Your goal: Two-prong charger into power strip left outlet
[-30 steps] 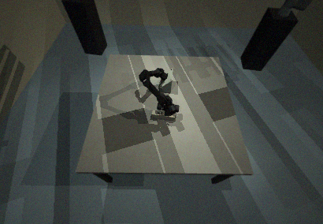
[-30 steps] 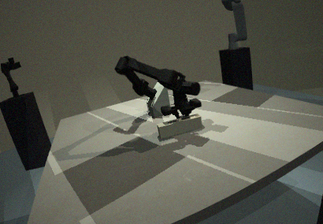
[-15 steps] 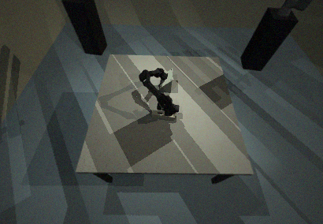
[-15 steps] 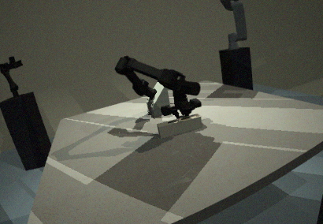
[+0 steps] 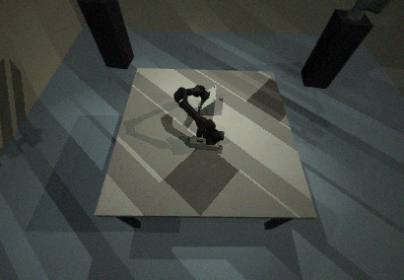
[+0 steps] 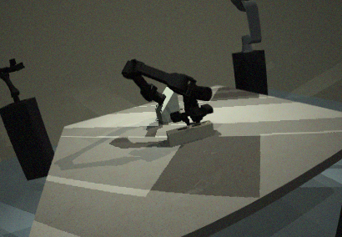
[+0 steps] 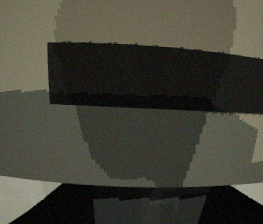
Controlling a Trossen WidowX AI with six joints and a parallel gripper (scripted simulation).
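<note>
Now: the blocky charger 20 mm ahead of my gripper tip and 10 mm above it.
</note>
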